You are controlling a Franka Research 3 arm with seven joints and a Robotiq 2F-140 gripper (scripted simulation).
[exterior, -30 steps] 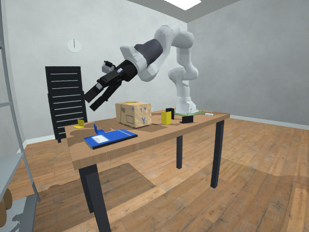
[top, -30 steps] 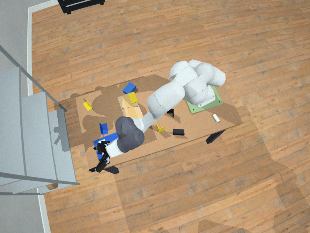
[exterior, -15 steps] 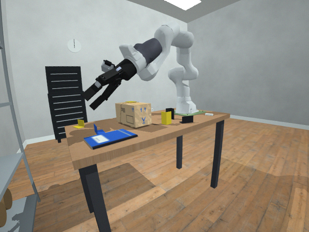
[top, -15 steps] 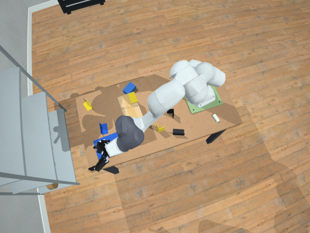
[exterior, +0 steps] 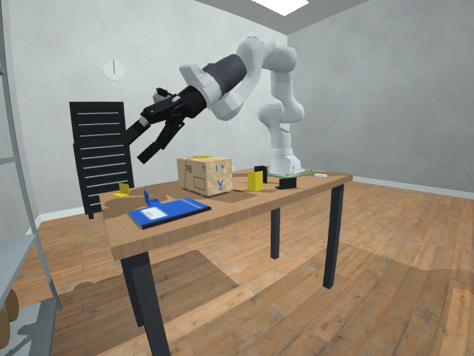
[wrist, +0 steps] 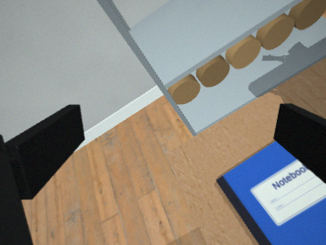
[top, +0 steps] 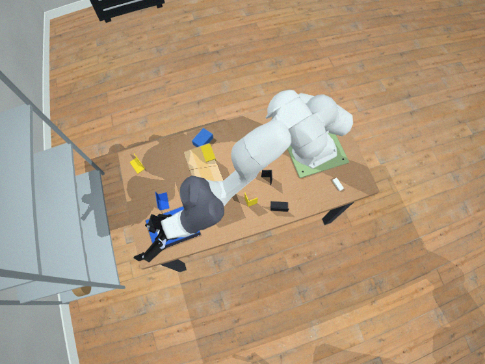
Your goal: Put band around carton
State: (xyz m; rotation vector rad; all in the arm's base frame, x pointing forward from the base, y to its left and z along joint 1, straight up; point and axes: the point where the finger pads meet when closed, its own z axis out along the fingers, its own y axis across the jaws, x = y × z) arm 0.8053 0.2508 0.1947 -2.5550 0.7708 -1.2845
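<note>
Now: hand 30 cm past the cardboard carton, 24 cm to the left of it and 13 cm above it. Also, from my hand: blue block: 34 cm behind, 46 cm to the right, 18 cm below; white block: 89 cm behind, 5 cm to the right, 20 cm below; blue corner guard: 7 cm behind, 21 cm to the right, 19 cm below.
</note>
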